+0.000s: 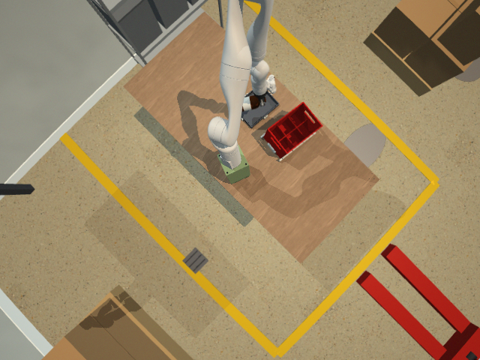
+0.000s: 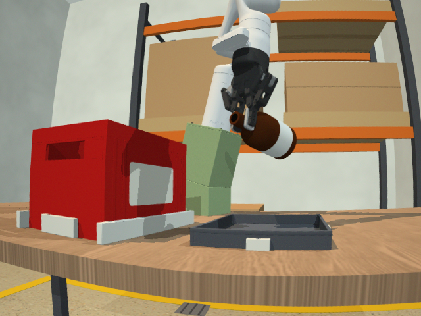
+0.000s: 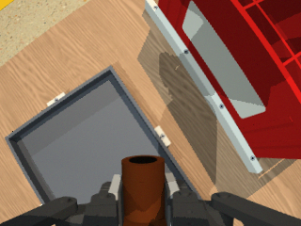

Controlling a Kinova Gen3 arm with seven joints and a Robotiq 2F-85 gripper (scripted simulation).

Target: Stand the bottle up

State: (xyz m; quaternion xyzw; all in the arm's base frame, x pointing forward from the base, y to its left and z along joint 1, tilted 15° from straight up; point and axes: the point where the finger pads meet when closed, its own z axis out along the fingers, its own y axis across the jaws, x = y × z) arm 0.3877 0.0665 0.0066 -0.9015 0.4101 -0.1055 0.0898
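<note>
My hand is 40 mm to the right of the brown bottle, 30 mm past it and 10 mm above it. Also, from my hand: red crate 250 mm to the right, 120 mm below, 10 mm behind; then dark grey tray 190 mm below, 40 mm to the left, 40 mm ahead.
</note>
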